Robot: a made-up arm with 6 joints. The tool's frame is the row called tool.
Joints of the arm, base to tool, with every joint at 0 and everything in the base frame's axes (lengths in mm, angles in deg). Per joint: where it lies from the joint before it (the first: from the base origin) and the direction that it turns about. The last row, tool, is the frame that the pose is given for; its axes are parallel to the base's.
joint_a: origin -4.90 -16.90 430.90 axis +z
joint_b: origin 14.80 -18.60 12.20 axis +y
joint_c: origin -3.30 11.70 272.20 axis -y
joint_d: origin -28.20 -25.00 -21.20 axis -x
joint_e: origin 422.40 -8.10 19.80 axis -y
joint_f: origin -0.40 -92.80 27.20 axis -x
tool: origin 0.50 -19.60 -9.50
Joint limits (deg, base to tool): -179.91..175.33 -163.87..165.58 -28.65..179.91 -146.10..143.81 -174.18..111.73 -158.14..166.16
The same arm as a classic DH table. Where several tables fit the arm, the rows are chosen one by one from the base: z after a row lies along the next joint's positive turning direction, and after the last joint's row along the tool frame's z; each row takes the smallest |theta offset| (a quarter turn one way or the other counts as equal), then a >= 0, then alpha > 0; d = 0 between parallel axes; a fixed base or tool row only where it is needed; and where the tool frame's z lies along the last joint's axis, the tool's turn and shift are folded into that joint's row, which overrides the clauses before.
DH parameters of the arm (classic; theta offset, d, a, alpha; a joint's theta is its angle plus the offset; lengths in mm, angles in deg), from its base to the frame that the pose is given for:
base (fixed): 73.83 0.0 -17.6 0.00
joint_a: -73.83 443.1 14.8 -90.00
joint_b: 89.31 0.0 -272.2 180.00
joint_c: -0.69 31.9 21.2 90.00
joint_d: 0.00 -394.2 -19.8 -90.00
joint_e: 0.00 100.9 -27.2 90.00
joint_f: 90.00 -0.1 19.6 -90.00
tool (fixed): 90.00 -9.5 0.0 0.00
Joint limits (deg, base to tool): -179.91..175.33 -163.87..165.58 -28.65..179.91 -146.10..143.81 -174.18..111.73 -158.14..166.16

